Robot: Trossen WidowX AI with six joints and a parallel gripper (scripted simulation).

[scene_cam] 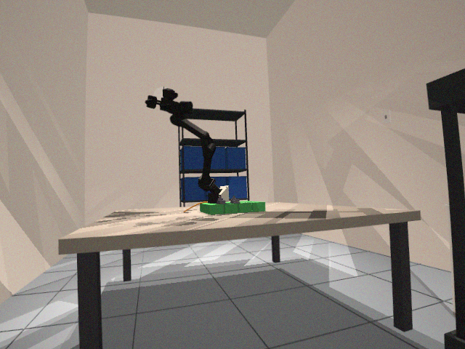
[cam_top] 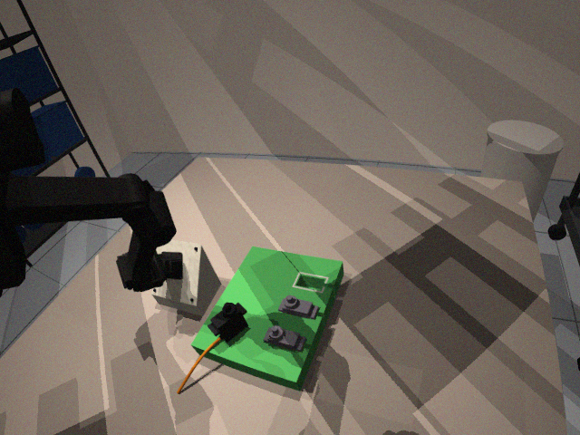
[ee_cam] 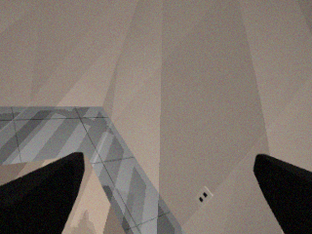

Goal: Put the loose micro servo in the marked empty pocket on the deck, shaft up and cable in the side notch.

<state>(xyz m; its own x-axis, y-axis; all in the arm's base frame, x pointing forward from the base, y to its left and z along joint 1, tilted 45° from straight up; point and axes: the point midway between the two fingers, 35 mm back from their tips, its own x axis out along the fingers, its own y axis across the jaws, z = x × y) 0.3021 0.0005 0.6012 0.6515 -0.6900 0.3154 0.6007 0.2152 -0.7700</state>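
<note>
My gripper tip is now 52 cm above the green deck, 42 cm to the right of it and 8 cm past it.
</note>
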